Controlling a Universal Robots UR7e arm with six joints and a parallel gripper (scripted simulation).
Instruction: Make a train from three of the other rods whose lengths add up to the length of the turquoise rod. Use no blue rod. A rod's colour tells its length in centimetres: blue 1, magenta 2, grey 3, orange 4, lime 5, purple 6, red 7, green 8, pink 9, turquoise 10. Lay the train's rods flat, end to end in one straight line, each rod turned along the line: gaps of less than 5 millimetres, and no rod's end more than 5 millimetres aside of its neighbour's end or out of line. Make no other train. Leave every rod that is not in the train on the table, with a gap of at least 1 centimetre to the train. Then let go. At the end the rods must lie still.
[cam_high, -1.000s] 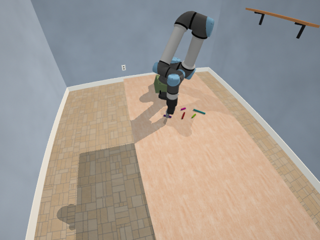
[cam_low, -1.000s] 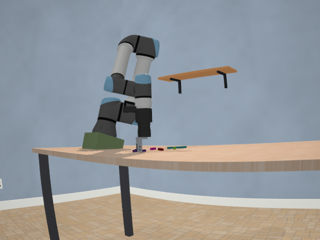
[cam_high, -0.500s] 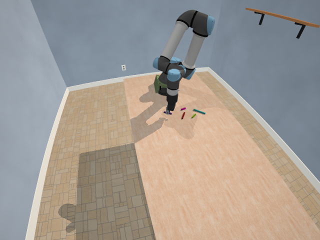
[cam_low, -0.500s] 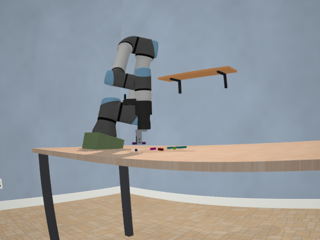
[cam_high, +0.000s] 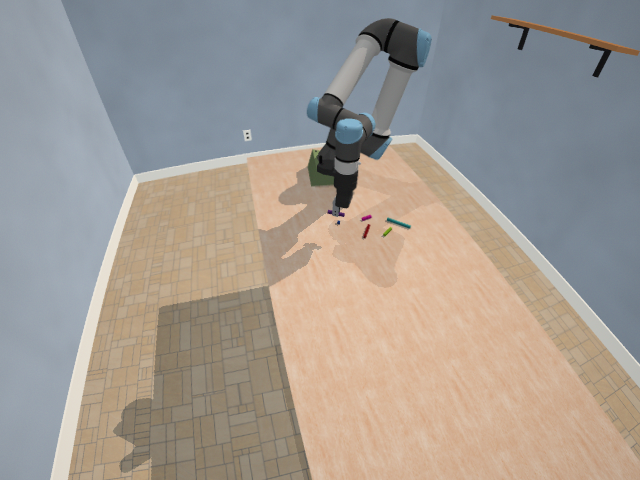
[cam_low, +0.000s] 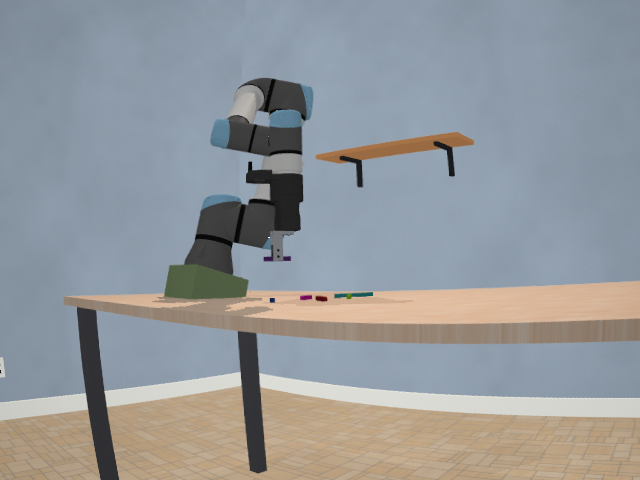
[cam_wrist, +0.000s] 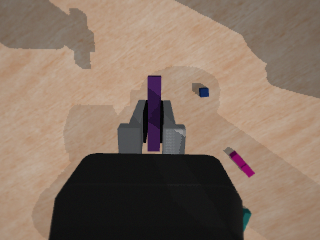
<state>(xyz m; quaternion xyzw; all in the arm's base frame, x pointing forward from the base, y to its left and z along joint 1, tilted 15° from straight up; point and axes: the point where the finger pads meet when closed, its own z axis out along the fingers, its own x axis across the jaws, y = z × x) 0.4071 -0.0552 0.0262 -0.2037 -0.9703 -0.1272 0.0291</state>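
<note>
Now: hand 110 mm above the blue rod, 60 mm past it and 20 mm to the right of it. The rest, counted from my hand: lime rod 200 mm to the left, 110 mm below, 10 mm ahead; then purple rod 10 mm below; then red rod 120 mm to the left, 110 mm below.
</note>
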